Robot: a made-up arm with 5 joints. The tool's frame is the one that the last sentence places. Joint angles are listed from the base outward.
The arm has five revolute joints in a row. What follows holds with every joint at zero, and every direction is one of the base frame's. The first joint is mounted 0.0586 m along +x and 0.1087 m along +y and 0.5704 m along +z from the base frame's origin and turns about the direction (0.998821, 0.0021, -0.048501). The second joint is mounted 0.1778 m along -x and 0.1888 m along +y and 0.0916 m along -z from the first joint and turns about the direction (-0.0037, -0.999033, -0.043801). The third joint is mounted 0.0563 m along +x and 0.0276 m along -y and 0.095 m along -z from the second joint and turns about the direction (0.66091, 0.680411, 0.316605). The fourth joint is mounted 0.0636 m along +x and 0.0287 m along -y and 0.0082 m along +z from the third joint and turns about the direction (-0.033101, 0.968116, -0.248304). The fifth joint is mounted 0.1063 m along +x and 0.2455 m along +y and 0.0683 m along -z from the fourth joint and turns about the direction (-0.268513, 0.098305, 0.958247). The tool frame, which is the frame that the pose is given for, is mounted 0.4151 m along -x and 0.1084 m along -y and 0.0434 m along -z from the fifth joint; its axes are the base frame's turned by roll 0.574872, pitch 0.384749 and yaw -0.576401 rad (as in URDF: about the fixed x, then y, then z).
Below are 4 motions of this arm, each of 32 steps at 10 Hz.
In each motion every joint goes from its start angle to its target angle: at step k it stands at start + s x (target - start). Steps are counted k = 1, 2, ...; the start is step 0. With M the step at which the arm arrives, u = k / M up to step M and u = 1 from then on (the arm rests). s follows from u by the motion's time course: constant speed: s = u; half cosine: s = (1 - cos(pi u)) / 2; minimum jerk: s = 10 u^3 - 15 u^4 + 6 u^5.
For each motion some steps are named. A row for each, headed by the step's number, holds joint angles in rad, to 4 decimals.
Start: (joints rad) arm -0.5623 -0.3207 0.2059 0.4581 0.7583
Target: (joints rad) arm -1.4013 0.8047 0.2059 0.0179 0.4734
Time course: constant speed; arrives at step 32
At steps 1, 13, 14, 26, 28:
1: -0.5885 -0.2855 0.2059 0.4443 0.7494
13: -0.9031 0.1365 0.2059 0.2793 0.6426
14: -0.9294 0.1717 0.2059 0.2655 0.6337
26: -1.2440 0.5937 0.2059 0.1004 0.5268
28: -1.2964 0.6640 0.2059 0.0729 0.5090

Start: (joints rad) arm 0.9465 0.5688 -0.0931 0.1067 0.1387
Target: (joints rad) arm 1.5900 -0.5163 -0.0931 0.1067 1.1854
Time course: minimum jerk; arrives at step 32
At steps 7, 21, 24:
7: 0.9937 0.4892 -0.0931 0.1067 0.2155
21: 1.4449 -0.2716 -0.0931 0.1067 0.9493
24: 1.5234 -0.4040 -0.0931 0.1067 1.0771

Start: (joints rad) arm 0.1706 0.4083 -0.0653 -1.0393 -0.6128
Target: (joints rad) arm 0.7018 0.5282 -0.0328 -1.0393 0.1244
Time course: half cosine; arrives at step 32
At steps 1, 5, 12, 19, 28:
1: 0.1719 0.4086 -0.0652 -1.0393 -0.6110
5: 0.2020 0.4154 -0.0634 -1.0393 -0.5693
12: 0.3346 0.4453 -0.0553 -1.0393 -0.3853
19: 0.5133 0.4857 -0.0443 -1.0393 -0.1372
28: 0.6816 0.5236 -0.0340 -1.0393 0.0963

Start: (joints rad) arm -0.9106 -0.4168 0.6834 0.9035 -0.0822
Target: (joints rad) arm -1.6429 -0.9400 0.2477 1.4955 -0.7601
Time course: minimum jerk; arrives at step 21
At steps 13, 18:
13: -1.4341 -0.7908 0.3719 1.3267 -0.5668
18: -1.6259 -0.9278 0.2578 1.4817 -0.7443

